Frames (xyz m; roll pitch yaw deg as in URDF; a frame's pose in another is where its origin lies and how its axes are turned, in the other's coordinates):
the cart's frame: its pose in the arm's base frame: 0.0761 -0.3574 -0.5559 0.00 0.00 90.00
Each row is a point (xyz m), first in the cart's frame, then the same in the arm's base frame.
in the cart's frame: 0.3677 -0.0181 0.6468
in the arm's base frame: 0.0942 0.0103 0.0909
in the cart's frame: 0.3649 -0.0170 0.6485
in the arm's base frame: 0.0931 0.0075 0.0926
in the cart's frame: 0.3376 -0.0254 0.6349
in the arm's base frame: 0.1015 -0.0198 0.0790
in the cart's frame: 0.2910 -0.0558 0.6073
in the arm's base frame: 0.1319 -0.0664 0.0514
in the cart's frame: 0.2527 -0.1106 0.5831
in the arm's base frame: 0.1867 -0.1047 0.0272
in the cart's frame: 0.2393 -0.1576 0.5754
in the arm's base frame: 0.2337 -0.1181 0.0195
